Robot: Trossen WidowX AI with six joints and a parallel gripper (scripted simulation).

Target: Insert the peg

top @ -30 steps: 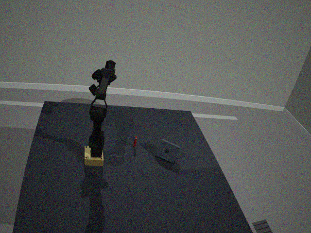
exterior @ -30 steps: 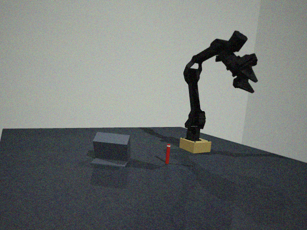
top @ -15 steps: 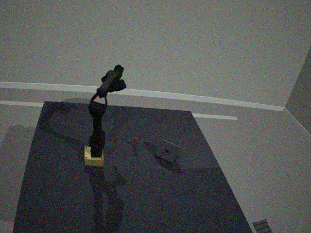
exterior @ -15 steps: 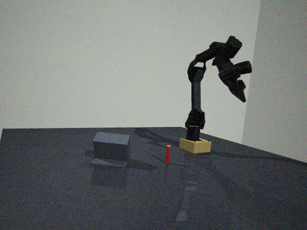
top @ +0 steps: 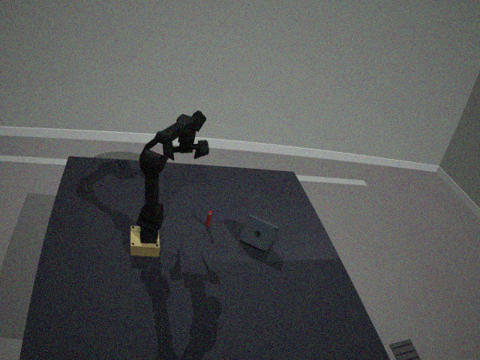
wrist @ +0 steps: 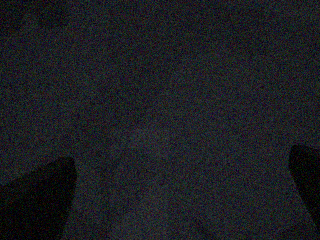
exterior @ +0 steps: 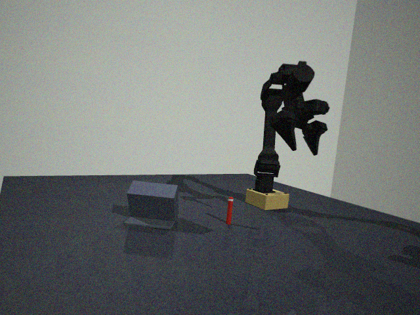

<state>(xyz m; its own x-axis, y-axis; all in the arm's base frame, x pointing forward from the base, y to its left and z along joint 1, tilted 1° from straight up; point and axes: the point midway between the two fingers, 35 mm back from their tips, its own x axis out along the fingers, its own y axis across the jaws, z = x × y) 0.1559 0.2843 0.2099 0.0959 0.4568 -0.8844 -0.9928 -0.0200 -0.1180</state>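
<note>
The red peg is 180 mm below my gripper tip, 160 mm to the right of it and 110 mm ahead of it. Round my gripper tip: dark sloped panel (310 mm ahead, 260 mm to the right, 190 mm below).
</note>
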